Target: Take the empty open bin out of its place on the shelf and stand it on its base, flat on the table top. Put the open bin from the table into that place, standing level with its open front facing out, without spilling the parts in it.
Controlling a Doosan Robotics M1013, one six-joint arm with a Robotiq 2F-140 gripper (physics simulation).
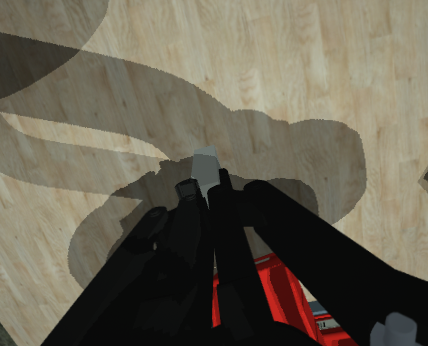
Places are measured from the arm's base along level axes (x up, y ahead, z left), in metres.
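Pixels of known places: gripper, fingertip midpoint: (pixel 209 163).
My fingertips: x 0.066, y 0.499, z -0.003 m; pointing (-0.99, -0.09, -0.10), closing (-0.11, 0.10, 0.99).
For each thing: its top centre in the pictures, then the offset to it from my fingertips. "spot": a spot on its surface instead. Level surfaces: height alone.
- wooden table top, its level: dx -0.100 m
- red bin, surface spot: (pixel 285 287) spot: dz +0.013, dx -0.078, dy +0.210 m
- More red plastic with a pale label, surface spot: (pixel 328 325) spot: dz +0.051, dx -0.068, dy +0.283 m
- grey-blue strip, surface spot: (pixel 316 307) spot: dz +0.043, dx -0.088, dy +0.268 m
My gripper (pixel 209 163) is shut, with its black fingers together above the wooden table top (pixel 280 65). A small grey block-like piece shows just beyond the fingertips, partly in shadow; I cannot tell whether they touch it. Part of a red bin (pixel 285 287) shows at the bottom, behind and between the fingers. More red plastic with a pale label (pixel 328 325) shows at the lower right. The fingers hide much of the red bin, so its contents and which of the two bins it is cannot be told. The shelf place cannot be made out.
The arm and gripper cast broad shadows over the wood. A small dark object (pixel 426 176) is cut off at the right edge. The table's edge shows at the lower left corner, with a dark surface beyond it. A grey-blue strip (pixel 316 307) lies beside the red plastic at the lower right.
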